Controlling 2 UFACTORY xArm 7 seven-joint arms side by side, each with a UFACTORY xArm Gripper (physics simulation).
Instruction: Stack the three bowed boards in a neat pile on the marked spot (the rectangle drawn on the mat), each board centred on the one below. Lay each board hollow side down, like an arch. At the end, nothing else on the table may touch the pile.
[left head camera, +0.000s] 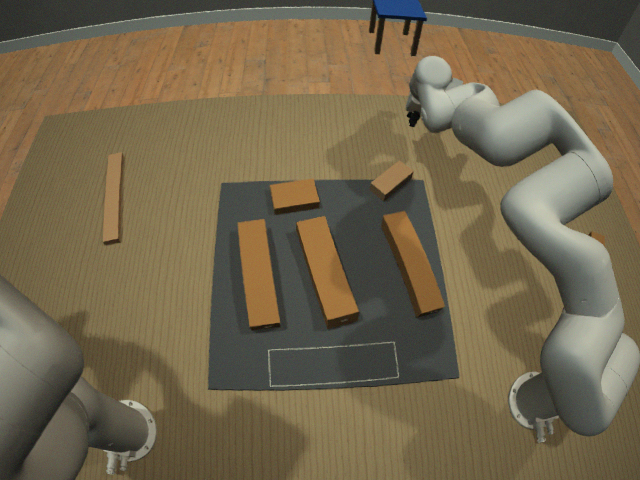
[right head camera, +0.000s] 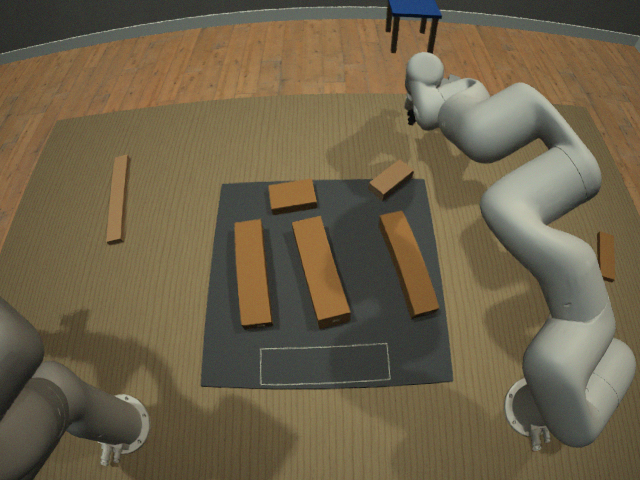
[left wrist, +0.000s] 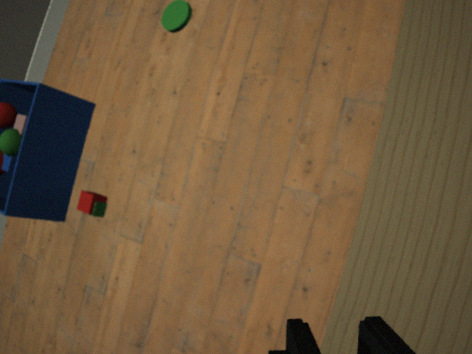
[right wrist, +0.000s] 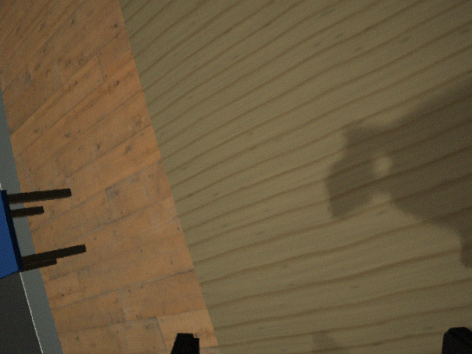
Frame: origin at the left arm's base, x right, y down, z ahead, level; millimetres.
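Seen in the pictures: left arm's base, origin of its link: (left head camera: 128, 430) (right head camera: 123, 424); right arm's base, origin of its link: (left head camera: 533, 400) (right head camera: 531, 406).
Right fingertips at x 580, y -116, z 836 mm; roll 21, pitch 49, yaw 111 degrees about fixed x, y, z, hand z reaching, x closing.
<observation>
Offsets run from my right fingertips to a thing's top centre. Level surfaces: height alone.
Three long orange-brown boards lie apart on the dark mat: a left one {dx -350, dy +62, dz -471 mm} (left head camera: 258, 273) (right head camera: 252, 273), a middle one {dx -212, dy +64, dz -454 mm} (left head camera: 326, 268) (right head camera: 320, 268) and a right one {dx -30, dy +62, dz -424 mm} (left head camera: 413, 263) (right head camera: 408, 263), whose outline looks slightly curved. Which way their hollow sides face is hard to tell. The marked rectangle (left head camera: 269, 367) (right head camera: 260, 366) is bare, near the mat's front edge. My right gripper (left head camera: 413, 118) (right head camera: 410, 116) (right wrist: 315, 342) is open and empty, high beyond the mat's back right corner. My left gripper (left wrist: 334, 327) is open and empty, away from the boards, above the floor and table edge.
On the dark mat {dy +110 mm} (left head camera: 230, 361) (right head camera: 219, 361), a short block {dx -293, dy +86, dz -265 mm} (left head camera: 294, 195) (right head camera: 292, 195) lies behind the left and middle boards; another block {dx -63, dy +83, dz -197 mm} (left head camera: 391, 179) (right head camera: 390, 178) lies at the back right. A thin strip {dx -762, dy +99, dz -280 mm} (left head camera: 113, 197) (right head camera: 117, 198) lies far left, a small block {dx +505, dy +101, dz -362 mm} (right head camera: 606, 256) far right.
</observation>
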